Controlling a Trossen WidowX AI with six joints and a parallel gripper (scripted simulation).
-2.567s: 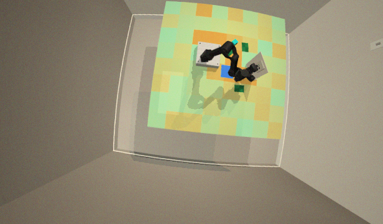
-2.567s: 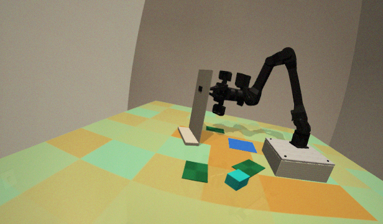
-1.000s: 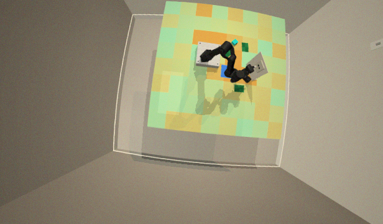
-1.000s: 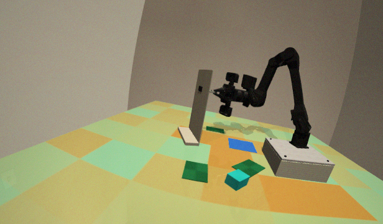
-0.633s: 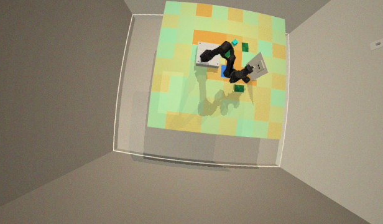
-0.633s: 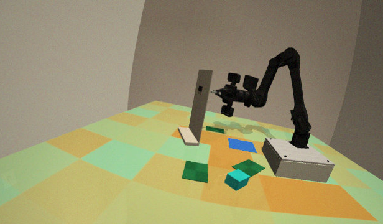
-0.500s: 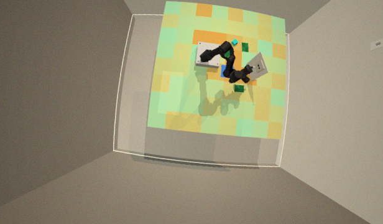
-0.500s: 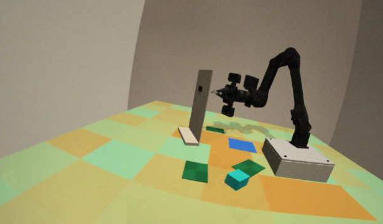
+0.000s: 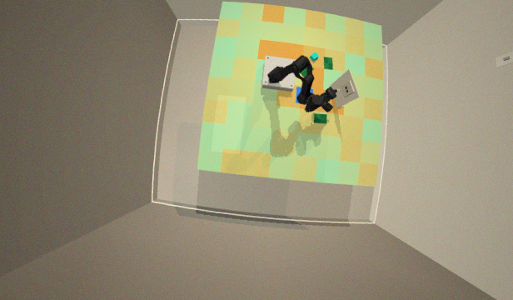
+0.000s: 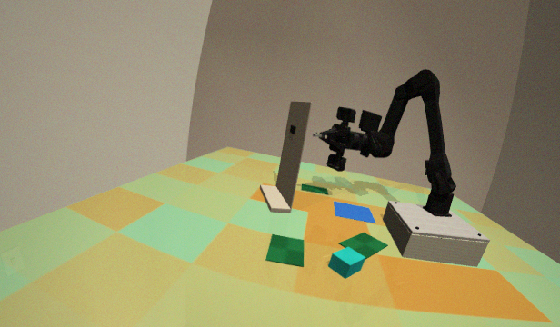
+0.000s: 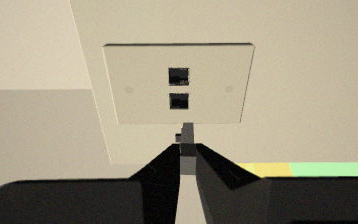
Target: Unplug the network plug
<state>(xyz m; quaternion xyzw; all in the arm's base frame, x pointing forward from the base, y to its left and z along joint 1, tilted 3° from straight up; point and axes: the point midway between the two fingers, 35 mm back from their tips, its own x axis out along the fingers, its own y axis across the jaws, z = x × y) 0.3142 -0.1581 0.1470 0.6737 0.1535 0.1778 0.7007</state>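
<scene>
The blue marked square is 140 mm behind my gripper tip, 30 mm to the left of it and 200 mm below it. Also, from my gripper tip: upright beige panel: 80 mm ahead, 10 mm to the left, 70 mm below; grey network plug: right at my gripper tip.
</scene>
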